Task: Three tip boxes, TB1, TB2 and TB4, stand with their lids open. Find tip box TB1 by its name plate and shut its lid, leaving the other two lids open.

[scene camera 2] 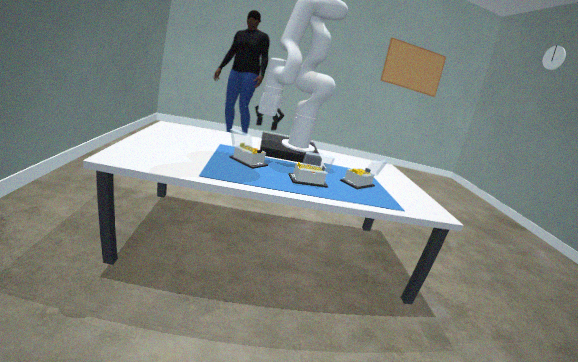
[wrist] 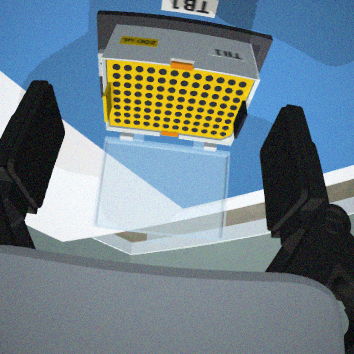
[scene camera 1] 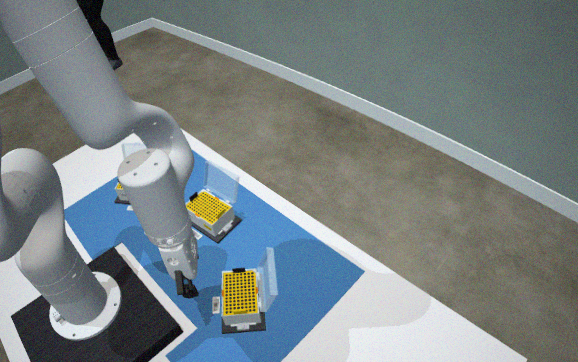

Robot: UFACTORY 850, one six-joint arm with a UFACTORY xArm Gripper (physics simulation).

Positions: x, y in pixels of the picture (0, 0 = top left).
Labels:
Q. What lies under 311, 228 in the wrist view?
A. The gripper.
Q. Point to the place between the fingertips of the gripper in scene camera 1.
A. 191, 276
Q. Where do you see a blue mat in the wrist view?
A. At 301, 67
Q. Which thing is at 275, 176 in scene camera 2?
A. A blue mat.

